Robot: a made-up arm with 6 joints. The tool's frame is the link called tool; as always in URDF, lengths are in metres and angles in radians.
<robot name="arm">
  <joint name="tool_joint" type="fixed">
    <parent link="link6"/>
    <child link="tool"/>
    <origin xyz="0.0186 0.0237 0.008" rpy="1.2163 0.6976 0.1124"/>
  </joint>
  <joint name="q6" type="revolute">
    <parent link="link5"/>
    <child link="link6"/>
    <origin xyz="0.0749 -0.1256 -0.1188" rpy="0 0 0"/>
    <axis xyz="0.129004 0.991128 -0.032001"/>
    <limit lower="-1.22" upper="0.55" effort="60" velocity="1.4"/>
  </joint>
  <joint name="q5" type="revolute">
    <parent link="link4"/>
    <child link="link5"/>
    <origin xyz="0.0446 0.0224 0.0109" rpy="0 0 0"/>
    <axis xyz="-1 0 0"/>
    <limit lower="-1.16" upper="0.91" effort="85" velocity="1.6"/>
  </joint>
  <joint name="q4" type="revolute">
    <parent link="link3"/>
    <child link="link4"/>
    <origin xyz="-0.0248 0.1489 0.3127" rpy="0 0 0"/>
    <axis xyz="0 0 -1"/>
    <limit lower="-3.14" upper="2.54" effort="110" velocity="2.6"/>
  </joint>
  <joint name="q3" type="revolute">
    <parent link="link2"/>
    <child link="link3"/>
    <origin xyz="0.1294 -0.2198 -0.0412" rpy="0 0 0"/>
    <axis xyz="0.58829 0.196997 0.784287"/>
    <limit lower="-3.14" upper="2.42" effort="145" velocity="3.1"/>
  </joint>
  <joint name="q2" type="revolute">
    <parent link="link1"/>
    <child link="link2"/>
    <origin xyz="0.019 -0.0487 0.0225" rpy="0 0 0"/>
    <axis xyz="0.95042 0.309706 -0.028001"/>
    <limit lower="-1.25" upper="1.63" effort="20" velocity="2.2"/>
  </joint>
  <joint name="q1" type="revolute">
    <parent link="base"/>
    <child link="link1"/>
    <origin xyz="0.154 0.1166 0.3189" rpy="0 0 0"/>
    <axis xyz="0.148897 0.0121 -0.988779"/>
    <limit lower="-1.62" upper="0.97" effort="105" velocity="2.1"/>
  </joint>
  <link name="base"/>
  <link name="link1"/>
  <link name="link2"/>
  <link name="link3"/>
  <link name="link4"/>
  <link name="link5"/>
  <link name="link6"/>
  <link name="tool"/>
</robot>
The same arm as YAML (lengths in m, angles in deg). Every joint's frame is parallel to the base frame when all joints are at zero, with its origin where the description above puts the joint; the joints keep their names.
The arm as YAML. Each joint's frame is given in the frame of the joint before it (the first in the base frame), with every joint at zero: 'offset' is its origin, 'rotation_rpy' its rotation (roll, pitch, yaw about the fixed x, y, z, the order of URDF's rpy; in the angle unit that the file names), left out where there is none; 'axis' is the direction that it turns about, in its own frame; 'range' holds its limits. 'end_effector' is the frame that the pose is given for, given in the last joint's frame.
length_unit: m
angle_unit: deg
chain:
  - id: q1
    offset: [0.154, 0.1166, 0.3189]
    axis: [0.148897, 0.0121, -0.988779]
    range: [-92.82, 55.58]
  - id: q2
    offset: [0.019, -0.0487, 0.0225]
    axis: [0.95042, 0.309706, -0.028001]
    range: [-71.62, 93.39]
  - id: q3
    offset: [0.1294, -0.2198, -0.0412]
    axis: [0.58829, 0.196997, 0.784287]
    range: [-179.91, 138.66]
  - id: q4
    offset: [-0.0248, 0.1489, 0.3127]
    axis: "-z"
    range: [-179.91, 145.53]
  - id: q5
    offset: [0.0446, 0.0224, 0.0109]
    axis: "-x"
    range: [-66.46, 52.14]
  - id: q6
    offset: [0.0749, -0.1256, -0.1188]
    axis: [0.129004, 0.991128, -0.032001]
    range: [-69.9, 31.51]
end_effector:
  offset: [0.0186, 0.0237, 0.008]
  rotation_rpy: [69.69, 39.97, 6.44]

